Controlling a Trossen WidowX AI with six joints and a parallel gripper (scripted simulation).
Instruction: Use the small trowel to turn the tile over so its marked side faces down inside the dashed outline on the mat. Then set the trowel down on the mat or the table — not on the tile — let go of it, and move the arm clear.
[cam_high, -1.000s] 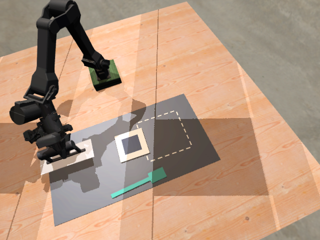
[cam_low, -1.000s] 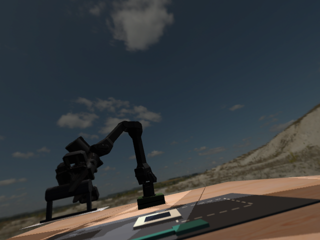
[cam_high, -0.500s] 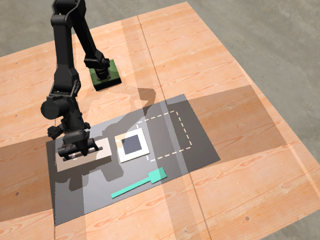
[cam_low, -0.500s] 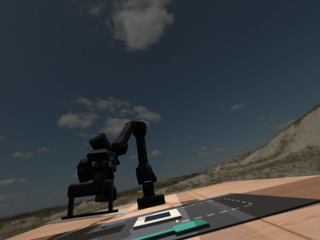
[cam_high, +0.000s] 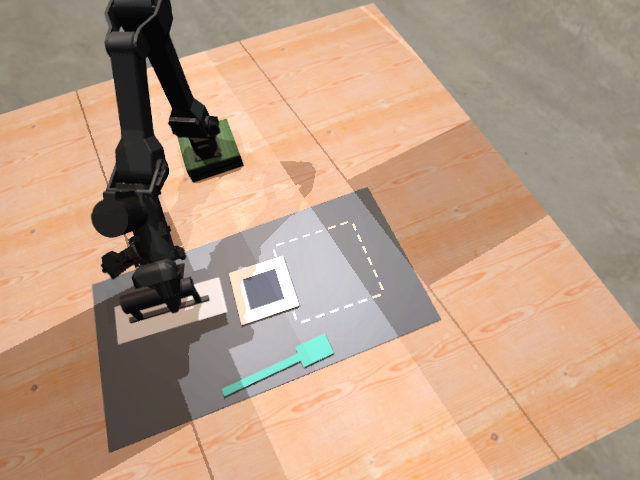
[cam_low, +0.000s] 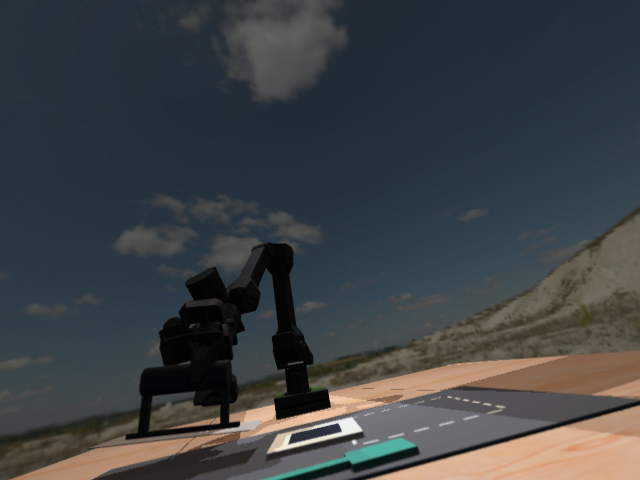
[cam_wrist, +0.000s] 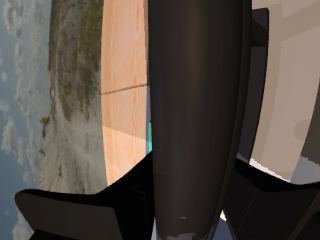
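My gripper tip is now 10 mm past the grey mat, 130 mm to the right of it and 110 mm above it. Also, from my gripper tip: tile: 30 mm behind, 150 mm to the left, 80 mm below; then flat teal tool: 130 mm ahead, 160 mm to the left, 80 mm below.
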